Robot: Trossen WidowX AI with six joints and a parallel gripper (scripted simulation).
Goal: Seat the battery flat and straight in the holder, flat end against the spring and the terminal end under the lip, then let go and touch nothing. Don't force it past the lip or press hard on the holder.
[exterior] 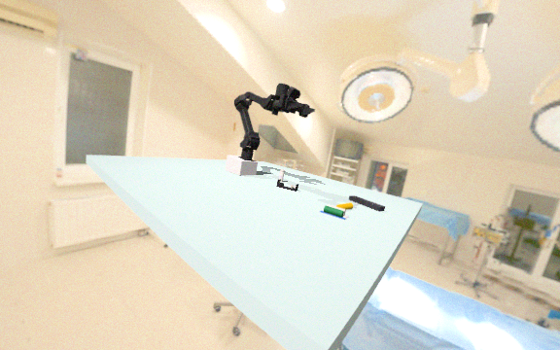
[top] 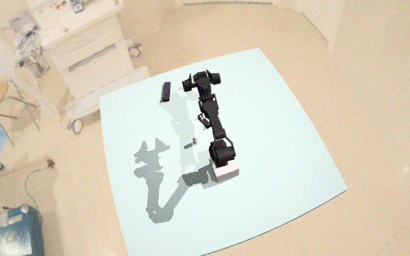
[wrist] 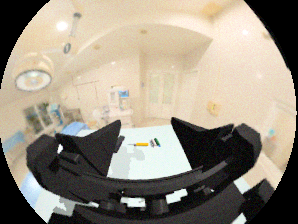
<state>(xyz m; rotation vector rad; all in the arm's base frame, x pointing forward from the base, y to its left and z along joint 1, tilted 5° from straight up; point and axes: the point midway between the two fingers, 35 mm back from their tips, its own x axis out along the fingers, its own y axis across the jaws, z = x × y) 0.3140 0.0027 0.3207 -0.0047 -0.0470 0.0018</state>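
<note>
Now: the battery 34 cm below my gripper tip, 18 cm behind it and 9 cm to the left of it. Round my gripper tip: black bar (36 cm below, 26 cm ahead, 20 cm to the left).
</note>
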